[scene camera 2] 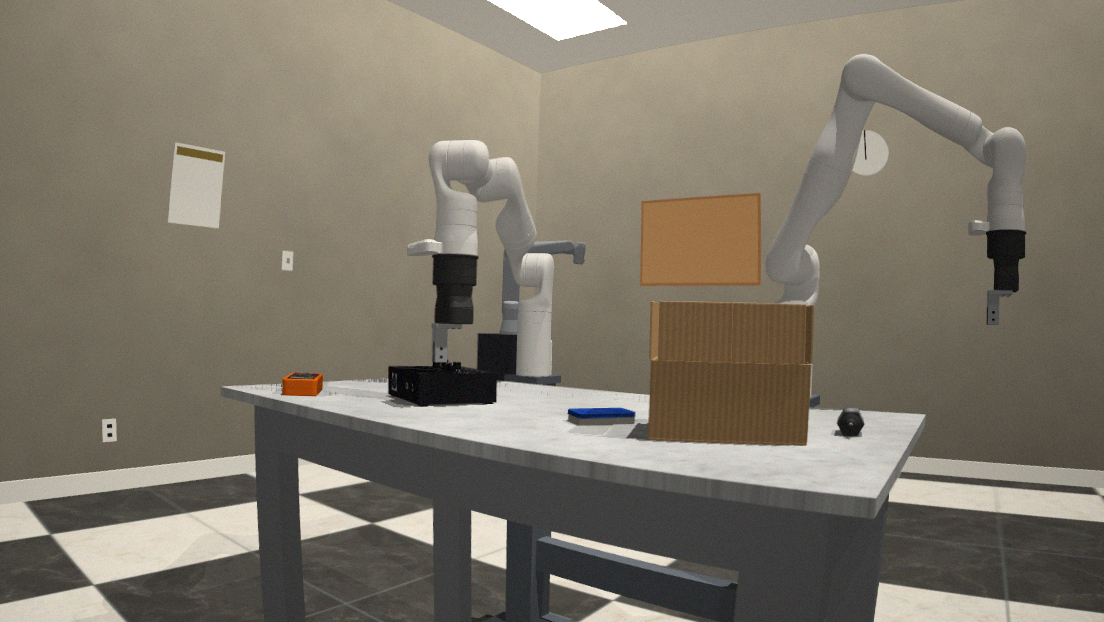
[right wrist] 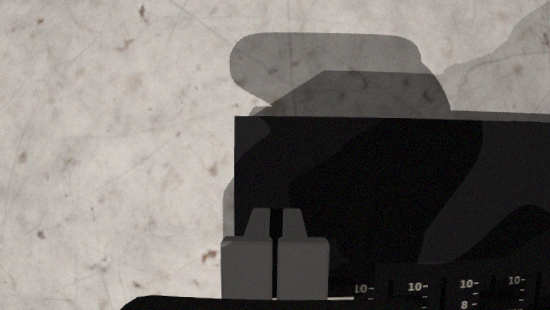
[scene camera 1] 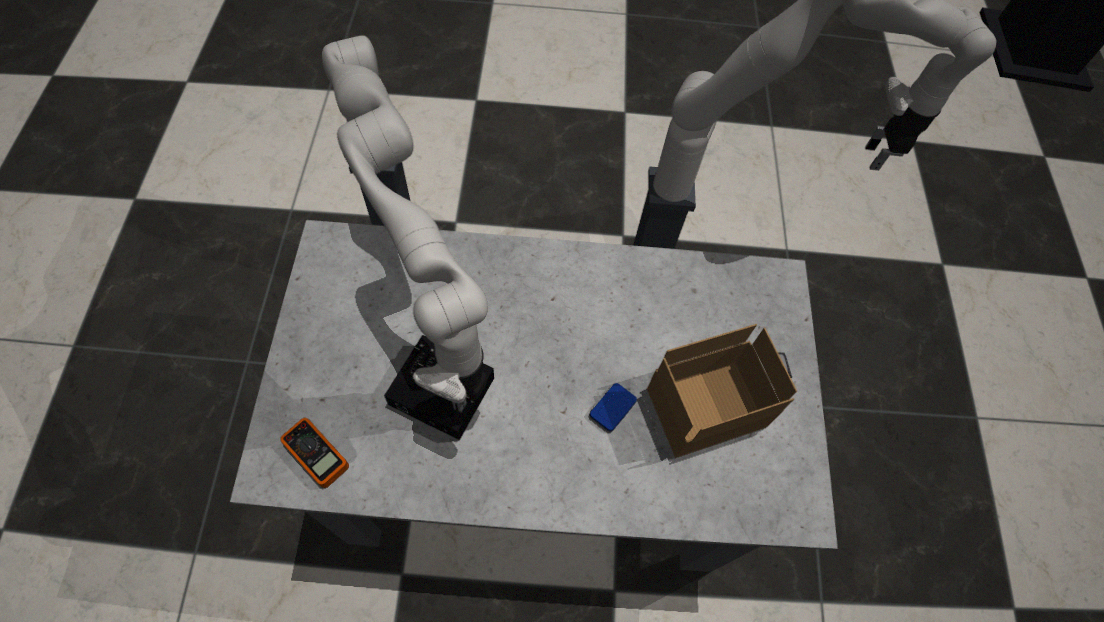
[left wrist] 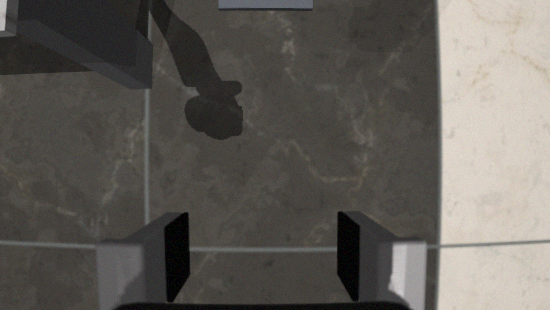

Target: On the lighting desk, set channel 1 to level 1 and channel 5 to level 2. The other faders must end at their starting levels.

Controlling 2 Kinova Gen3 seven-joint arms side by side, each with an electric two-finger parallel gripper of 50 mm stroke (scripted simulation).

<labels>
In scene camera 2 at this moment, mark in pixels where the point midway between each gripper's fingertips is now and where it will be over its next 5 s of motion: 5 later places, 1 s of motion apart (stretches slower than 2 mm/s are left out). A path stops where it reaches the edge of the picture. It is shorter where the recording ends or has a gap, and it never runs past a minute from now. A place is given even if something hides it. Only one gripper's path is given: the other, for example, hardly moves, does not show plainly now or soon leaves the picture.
The right gripper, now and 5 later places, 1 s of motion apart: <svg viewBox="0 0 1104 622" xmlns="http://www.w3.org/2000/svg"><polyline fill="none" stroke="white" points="439,362 439,365 440,369 442,370 450,370 458,369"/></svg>
</labels>
